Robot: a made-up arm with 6 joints.
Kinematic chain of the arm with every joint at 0, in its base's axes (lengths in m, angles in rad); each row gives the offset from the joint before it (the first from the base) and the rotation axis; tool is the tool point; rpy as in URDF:
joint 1: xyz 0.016 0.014 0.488 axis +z
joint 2: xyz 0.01 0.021 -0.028 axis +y
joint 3: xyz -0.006 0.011 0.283 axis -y
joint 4: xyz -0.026 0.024 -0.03 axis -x
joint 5: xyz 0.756 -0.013 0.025 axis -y
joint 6: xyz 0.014 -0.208 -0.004 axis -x
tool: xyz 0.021 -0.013 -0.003 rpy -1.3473 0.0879 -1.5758
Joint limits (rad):
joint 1: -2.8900..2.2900
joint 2: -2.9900..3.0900
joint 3: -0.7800..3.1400
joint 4: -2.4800..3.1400
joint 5: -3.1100..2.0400
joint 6: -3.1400..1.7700
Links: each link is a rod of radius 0.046 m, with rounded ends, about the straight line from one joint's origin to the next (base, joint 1, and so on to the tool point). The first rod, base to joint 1, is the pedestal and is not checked.
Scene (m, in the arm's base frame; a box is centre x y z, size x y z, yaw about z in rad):
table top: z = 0
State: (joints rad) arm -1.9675 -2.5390 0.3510 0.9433 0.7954 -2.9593
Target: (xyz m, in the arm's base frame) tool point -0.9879 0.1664 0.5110
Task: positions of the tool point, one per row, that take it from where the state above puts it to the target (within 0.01 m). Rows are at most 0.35 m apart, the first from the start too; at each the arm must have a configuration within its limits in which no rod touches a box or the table.
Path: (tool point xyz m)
1: 0.0808 0.9549 0.2891
2: -0.2029 0.9523 0.3295
3: -0.4774 0.8620 0.3723
4: -0.7153 0.6898 0.4169
5: -0.8917 0.4507 0.4632
6: -0.9879 0.1664 0.5110

